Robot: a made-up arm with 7 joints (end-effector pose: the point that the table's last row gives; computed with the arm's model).
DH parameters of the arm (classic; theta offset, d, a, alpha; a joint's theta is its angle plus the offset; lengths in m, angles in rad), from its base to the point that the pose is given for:
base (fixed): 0 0.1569 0 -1.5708
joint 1: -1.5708 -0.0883 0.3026 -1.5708
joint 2: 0 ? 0.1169 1.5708
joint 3: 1.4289 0 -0.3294 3.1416
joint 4: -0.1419 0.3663 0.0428 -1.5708
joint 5: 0 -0.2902 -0.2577 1.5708
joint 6: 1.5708 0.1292 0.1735 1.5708
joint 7: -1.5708 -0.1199 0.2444 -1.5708
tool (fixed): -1.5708 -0.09 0 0
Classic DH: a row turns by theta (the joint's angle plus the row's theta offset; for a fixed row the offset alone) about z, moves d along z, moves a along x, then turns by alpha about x.
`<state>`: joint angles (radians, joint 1 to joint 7).
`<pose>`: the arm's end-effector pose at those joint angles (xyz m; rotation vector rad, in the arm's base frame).
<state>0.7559 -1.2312 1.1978 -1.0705 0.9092 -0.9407 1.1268</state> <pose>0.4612 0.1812 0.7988 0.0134 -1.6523 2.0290</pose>
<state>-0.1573 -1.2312 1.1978 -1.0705 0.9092 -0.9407 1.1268</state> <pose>-0.2261 0.1812 0.9143 1.0005 2.0326 -2.0712</pose>
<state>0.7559 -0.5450 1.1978 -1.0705 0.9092 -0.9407 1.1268</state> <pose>0.5037 -0.1845 0.8438 -0.1822 -1.9053 1.2457</pose>
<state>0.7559 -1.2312 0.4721 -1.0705 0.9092 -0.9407 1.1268</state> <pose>0.3047 0.0278 0.8719 -0.3868 2.4038 -1.9438</pose>
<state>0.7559 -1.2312 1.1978 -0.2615 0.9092 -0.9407 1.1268</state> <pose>0.4531 0.1985 0.8149 -0.4187 2.3947 -1.8448</pose>
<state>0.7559 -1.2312 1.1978 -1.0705 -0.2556 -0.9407 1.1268</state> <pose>0.3917 0.1696 0.7671 1.2233 -0.7272 2.4809</pose>
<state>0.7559 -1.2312 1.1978 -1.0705 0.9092 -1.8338 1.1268</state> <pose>0.2021 0.3240 0.9309 0.2358 -1.1408 1.3123</pose>
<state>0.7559 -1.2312 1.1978 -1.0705 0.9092 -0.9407 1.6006</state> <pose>0.4181 0.0682 0.8170 0.1787 -1.1348 2.3703</pose>
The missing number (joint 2, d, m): 0.0275
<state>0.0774 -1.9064 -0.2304 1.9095 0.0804 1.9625 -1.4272</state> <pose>0.1356 0.2189 0.9373 1.4089 -2.5492 0.6941</pose>
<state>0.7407 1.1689 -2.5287 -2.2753 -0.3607 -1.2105 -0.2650</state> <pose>0.1551 0.0623 0.0584 1.2600 1.5899 0.0159</pose>
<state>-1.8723 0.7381 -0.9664 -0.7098 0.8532 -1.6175 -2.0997</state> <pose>0.4080 -0.4475 0.3368 -2.7082 -1.0972 -0.6284</pose>
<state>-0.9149 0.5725 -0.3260 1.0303 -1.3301 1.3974 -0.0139</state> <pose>-0.1292 -0.0552 0.4247 -1.1320 1.6690 2.1028</pose>
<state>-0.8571 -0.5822 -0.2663 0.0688 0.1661 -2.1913 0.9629</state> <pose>-0.1618 -0.5011 0.2269 0.5509 0.6145 -1.0228</pose>
